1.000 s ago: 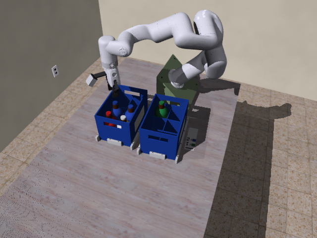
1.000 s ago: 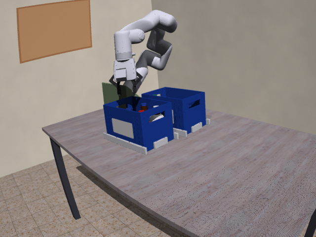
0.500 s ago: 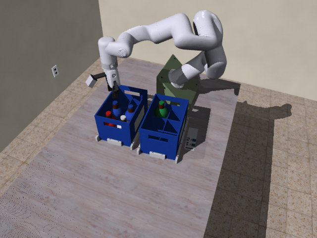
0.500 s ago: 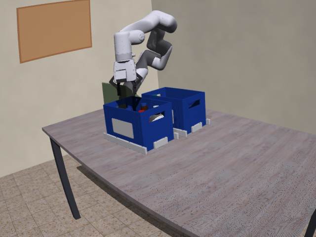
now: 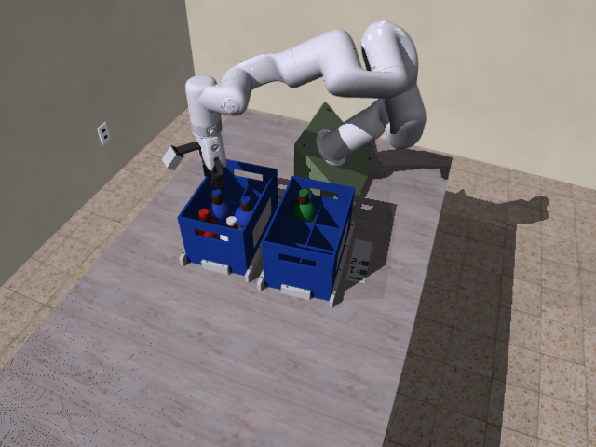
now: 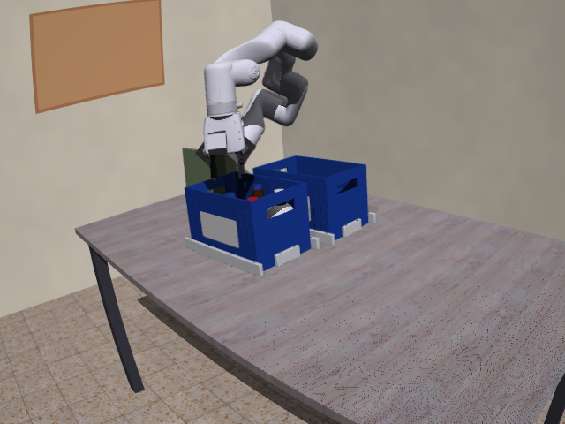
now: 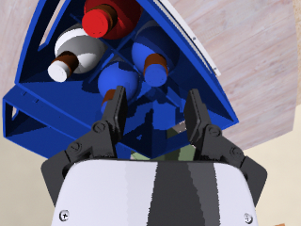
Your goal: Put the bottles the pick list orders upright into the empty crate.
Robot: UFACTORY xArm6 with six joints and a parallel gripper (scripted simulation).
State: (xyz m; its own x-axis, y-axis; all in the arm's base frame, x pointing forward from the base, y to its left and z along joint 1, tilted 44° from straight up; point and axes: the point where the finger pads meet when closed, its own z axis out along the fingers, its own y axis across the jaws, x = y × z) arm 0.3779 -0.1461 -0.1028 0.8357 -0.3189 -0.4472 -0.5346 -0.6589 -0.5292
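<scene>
The red-label bottle lies 13 cm below my hand, 8 cm ahead of it and 2 cm to the left of it. Also, from my hand: white-labelled bottle 13 cm below, 10 cm to the left, 7 cm ahead; green-labelled bottle 21 cm to the left, 13 cm below, 12 cm behind; blue-labelled bottle 13 cm below, 9 cm to the left, 2 cm behind.
</scene>
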